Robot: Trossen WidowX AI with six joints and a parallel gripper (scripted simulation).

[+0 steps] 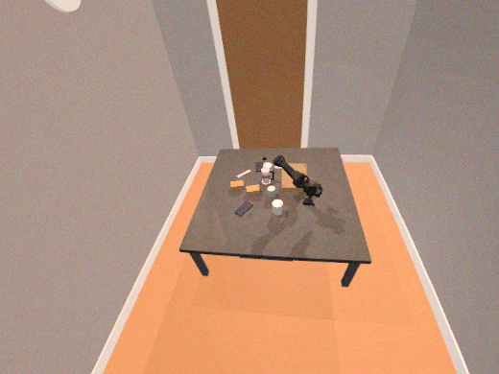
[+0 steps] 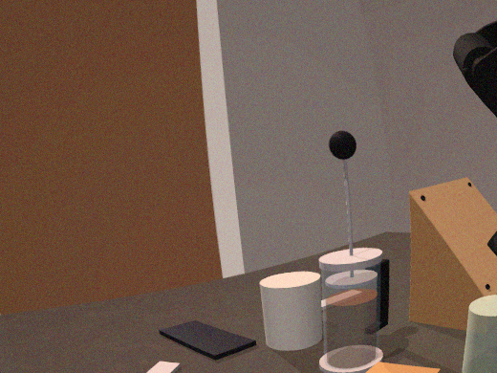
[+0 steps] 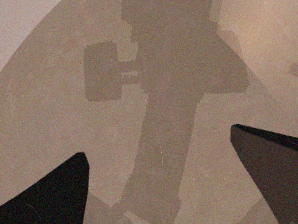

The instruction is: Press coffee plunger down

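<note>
Now: the glass coffee press 40 cm to the right of my gripper tip and 35 cm ahead of it. Also, from my gripper tip: pale green cup: 32 cm ahead, 22 cm to the right, 8 cm below.
</note>
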